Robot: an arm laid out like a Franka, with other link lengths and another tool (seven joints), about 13 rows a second.
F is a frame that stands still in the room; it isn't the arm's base.
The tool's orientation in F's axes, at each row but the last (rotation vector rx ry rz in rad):
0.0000 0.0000 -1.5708
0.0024 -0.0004 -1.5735
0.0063 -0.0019 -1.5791
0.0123 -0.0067 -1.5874
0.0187 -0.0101 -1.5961
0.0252 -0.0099 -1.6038
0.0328 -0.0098 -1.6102
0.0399 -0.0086 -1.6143
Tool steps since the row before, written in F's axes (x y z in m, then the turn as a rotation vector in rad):
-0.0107 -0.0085 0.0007 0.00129 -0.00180 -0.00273
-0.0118 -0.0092 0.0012 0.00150 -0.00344 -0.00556
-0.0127 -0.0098 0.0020 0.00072 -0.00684 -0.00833
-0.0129 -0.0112 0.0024 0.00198 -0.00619 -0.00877
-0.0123 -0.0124 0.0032 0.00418 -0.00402 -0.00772
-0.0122 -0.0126 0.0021 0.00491 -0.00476 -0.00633
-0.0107 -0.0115 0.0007 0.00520 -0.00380 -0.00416
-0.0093 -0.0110 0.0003 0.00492 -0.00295 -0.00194
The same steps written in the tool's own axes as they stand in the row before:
0.0085 -0.0107 0.0007 0.00180 0.00129 -0.00273
0.0092 -0.0118 0.0012 0.00344 0.00150 -0.00556
0.0099 -0.0126 0.0021 0.00686 0.00073 -0.00831
0.0114 -0.0127 0.0026 0.00619 0.00198 -0.00877
0.0127 -0.0119 0.0035 0.00396 0.00414 -0.00777
0.0130 -0.0117 0.0025 0.00466 0.00492 -0.00639
0.0119 -0.0102 0.0012 0.00365 0.00523 -0.00425
0.0114 -0.0088 0.0008 0.00277 0.00498 -0.00204

